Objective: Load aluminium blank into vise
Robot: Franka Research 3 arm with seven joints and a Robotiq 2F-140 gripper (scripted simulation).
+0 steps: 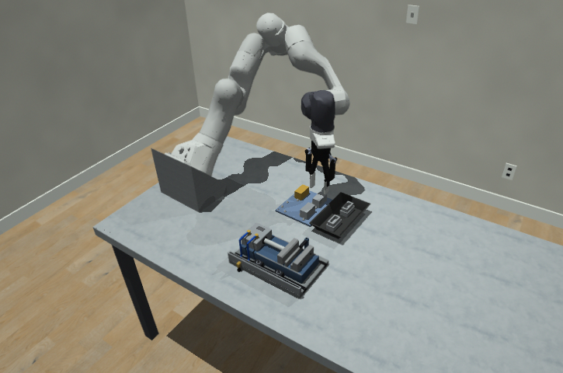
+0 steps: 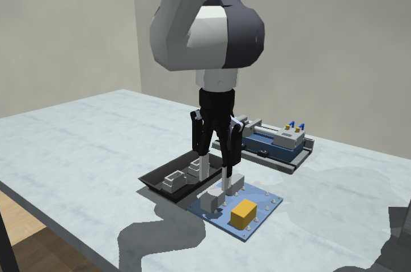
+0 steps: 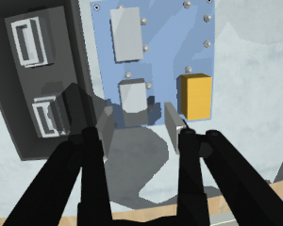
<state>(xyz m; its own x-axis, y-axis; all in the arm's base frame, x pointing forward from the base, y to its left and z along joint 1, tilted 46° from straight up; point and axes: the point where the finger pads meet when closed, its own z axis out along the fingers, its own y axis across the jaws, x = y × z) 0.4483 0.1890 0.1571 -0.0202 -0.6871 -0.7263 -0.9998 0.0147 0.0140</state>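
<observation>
The brass blank lies 80 mm behind my hand and 80 mm below it. Round my hand: fixed jaw 170 mm ahead, 360 mm to the right, 30 mm below.
</observation>
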